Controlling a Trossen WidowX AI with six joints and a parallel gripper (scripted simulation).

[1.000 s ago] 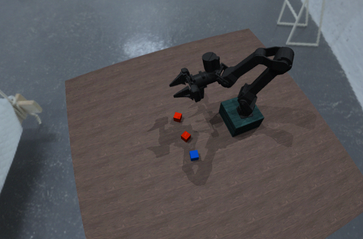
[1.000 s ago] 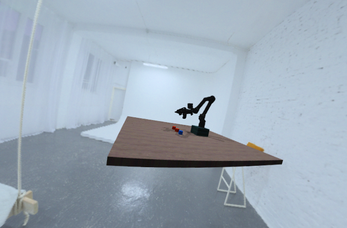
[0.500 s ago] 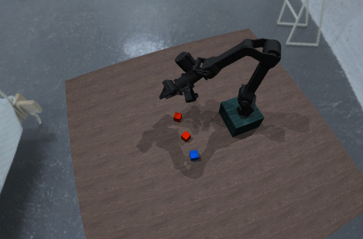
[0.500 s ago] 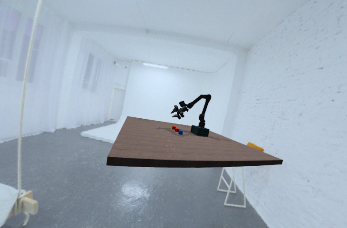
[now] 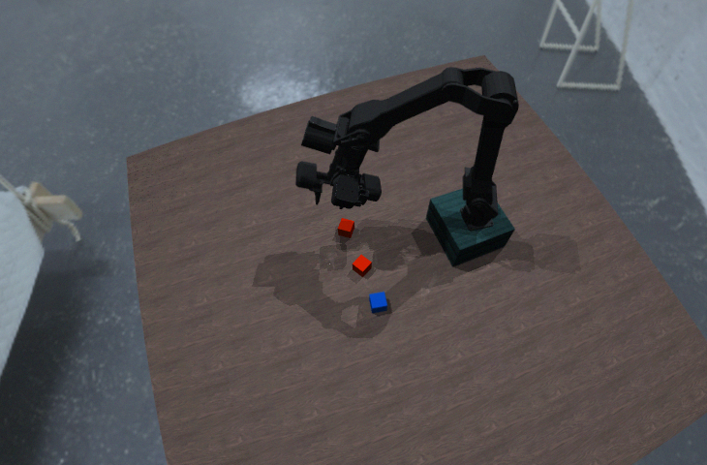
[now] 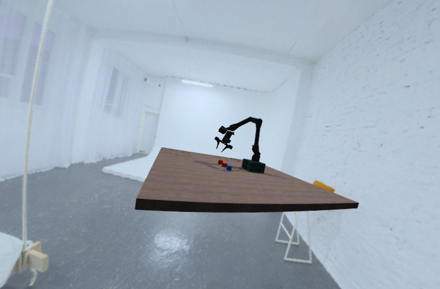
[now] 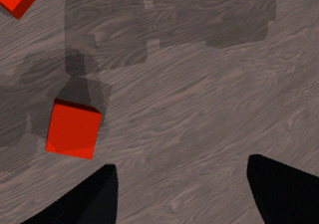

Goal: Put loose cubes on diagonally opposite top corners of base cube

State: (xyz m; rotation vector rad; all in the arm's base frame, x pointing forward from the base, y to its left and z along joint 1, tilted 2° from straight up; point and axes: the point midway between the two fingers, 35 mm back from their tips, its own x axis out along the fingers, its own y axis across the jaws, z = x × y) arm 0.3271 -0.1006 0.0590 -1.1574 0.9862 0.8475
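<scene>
The blue base cube lies 60 mm behind my gripper tip, 220 mm to the left of it and 100 mm below it.
</scene>
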